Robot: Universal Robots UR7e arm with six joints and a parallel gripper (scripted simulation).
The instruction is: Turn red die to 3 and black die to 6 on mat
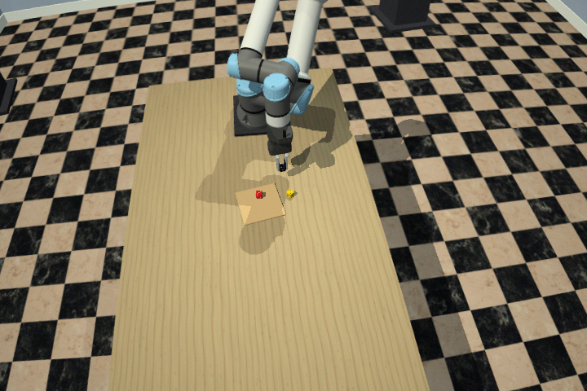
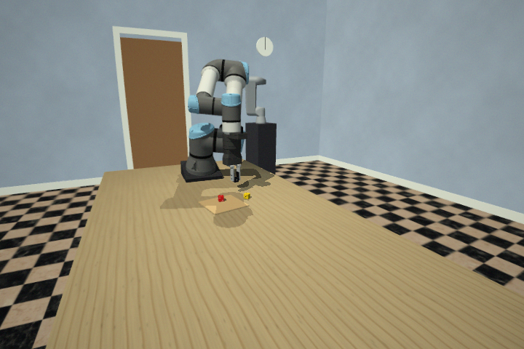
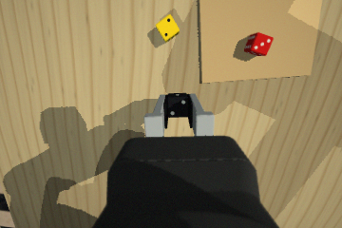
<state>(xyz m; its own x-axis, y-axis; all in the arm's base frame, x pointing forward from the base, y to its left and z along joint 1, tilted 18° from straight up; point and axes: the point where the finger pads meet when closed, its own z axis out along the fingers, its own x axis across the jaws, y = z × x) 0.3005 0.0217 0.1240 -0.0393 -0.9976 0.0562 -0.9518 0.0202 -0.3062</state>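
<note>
The yellow die lies 80 mm ahead of my hand, 10 mm to the left of it and 60 mm below it. Round my hand: black die: 10 mm below; then red die: 50 mm ahead, 100 mm to the right, 60 mm below; then tan mat: 80 mm ahead, 100 mm to the right, 70 mm below.
</note>
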